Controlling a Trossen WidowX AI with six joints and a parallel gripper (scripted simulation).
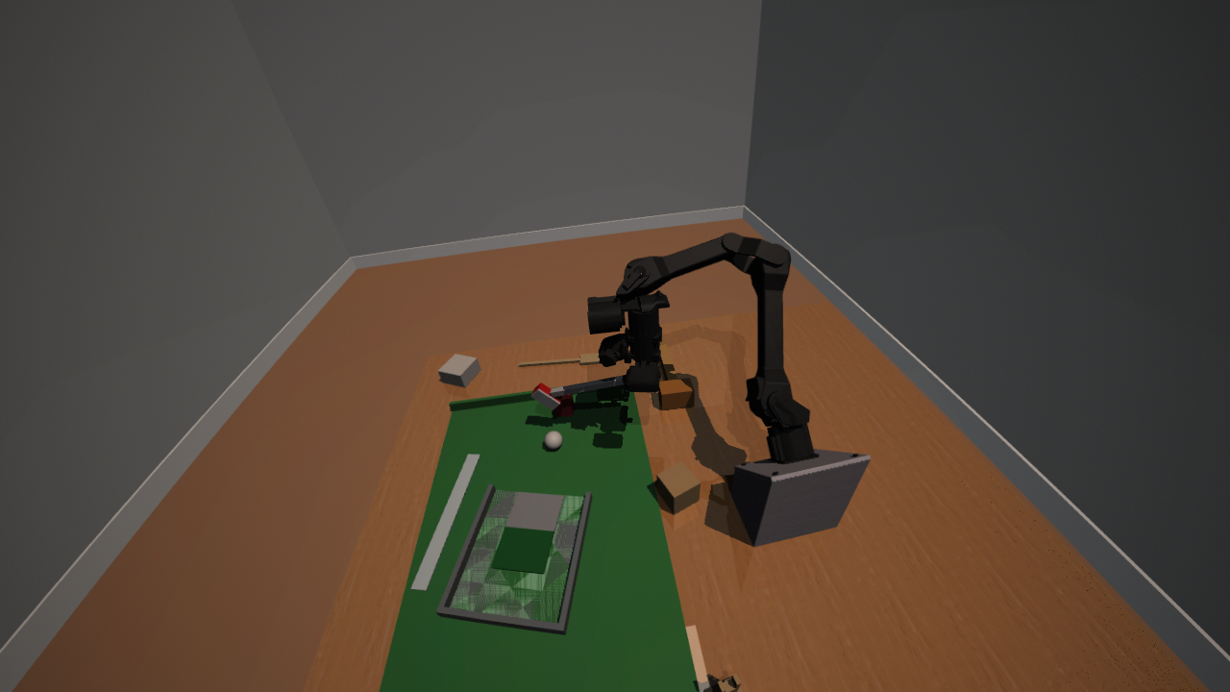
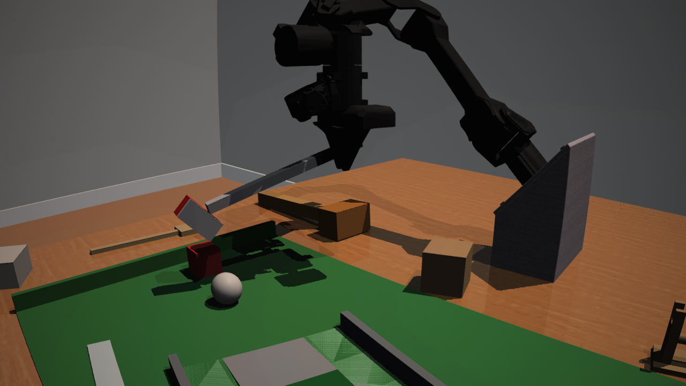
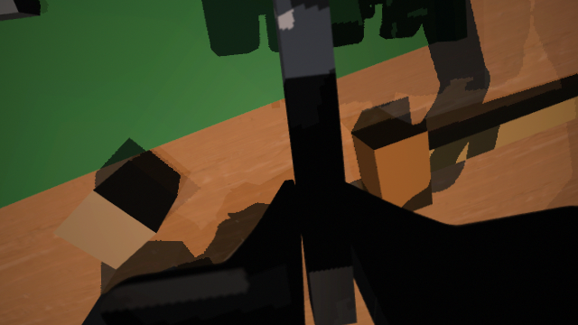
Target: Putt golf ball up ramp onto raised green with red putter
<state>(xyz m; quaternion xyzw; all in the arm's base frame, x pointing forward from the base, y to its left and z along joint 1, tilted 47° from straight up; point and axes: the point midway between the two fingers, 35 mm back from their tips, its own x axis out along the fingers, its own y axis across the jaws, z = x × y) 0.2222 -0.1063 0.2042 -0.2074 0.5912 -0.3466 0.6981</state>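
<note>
Right now the red putter is 12 cm ahead of my gripper tip and 2 cm to the right of it. Round my gripper tip: white golf ball (22 cm ahead, 12 cm below); then small red cube (19 cm ahead, 12 cm below, 11 cm to the right); then green mat (25 cm ahead, 19 cm to the left, 14 cm below).
</note>
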